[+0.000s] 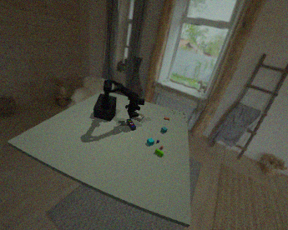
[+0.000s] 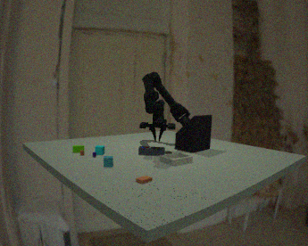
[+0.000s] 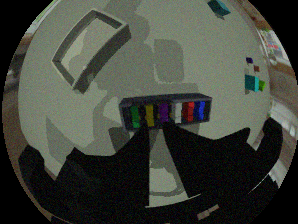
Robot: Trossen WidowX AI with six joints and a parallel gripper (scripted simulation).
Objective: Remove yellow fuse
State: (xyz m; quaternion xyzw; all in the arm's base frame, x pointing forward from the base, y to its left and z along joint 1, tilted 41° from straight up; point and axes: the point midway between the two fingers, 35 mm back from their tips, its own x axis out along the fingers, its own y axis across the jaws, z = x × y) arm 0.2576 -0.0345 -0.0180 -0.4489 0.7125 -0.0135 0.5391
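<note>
Now: the yellow fuse 50 mm below my gripper tip. From my gripper tip the other things lie so: tray (30 mm ahead, 160 mm to the left, 70 mm below).
</note>
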